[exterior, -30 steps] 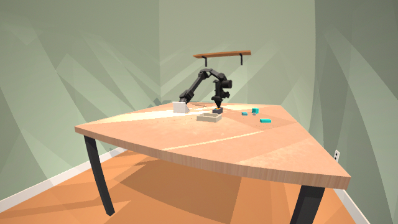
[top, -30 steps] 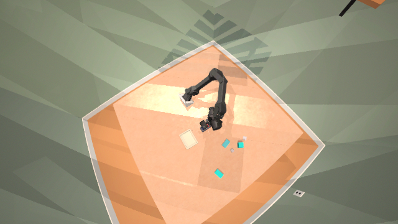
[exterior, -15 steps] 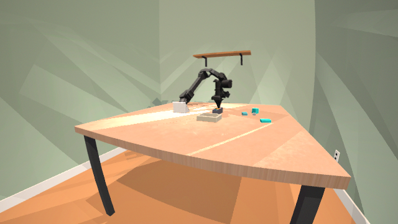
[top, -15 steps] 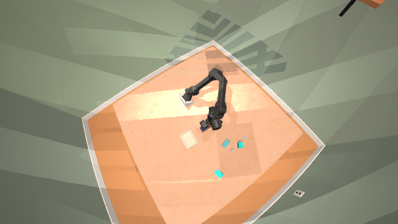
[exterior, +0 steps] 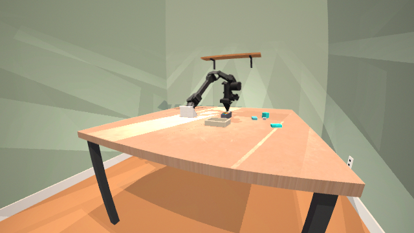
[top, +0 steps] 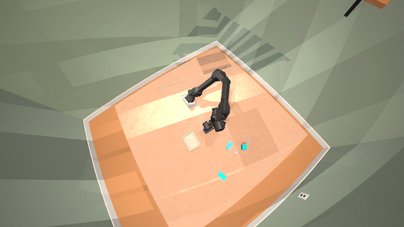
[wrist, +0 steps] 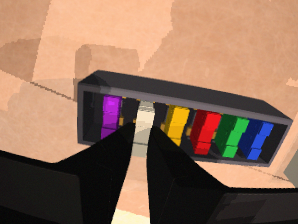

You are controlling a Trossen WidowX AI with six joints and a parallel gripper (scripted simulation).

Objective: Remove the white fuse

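The tray is 1 cm behind my gripper tip, 23 cm to the right of it and 4 cm below it. The rest, counted from my gripper tip: white fuse (1 cm below).
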